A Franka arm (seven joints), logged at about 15 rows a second.
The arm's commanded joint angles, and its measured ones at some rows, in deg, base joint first. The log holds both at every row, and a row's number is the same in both.
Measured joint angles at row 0:
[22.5 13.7 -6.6 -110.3 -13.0 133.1 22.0]
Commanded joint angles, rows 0 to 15:
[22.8 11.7 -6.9 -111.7 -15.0 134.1 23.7]
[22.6 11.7 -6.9 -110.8 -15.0 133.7 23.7]
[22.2 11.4 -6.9 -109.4 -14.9 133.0 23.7]
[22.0 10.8 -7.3 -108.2 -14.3 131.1 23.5]
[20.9 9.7 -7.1 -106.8 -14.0 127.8 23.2]
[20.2 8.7 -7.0 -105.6 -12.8 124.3 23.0]
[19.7 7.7 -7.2 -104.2 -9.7 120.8 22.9]
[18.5 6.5 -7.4 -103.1 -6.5 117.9 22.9]
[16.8 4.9 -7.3 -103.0 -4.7 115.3 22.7]
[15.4 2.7 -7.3 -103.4 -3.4 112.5 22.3]
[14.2 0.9 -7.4 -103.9 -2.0 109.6 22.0]
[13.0 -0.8 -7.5 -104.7 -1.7 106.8 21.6]
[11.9 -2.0 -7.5 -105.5 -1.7 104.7 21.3]
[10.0 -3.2 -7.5 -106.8 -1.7 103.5 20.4]
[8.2 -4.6 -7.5 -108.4 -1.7 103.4 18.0]
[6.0 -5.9 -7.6 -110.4 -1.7 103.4 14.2]
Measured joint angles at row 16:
[10.0 -2.3 -8.2 -105.2 -3.3 103.5 19.2]
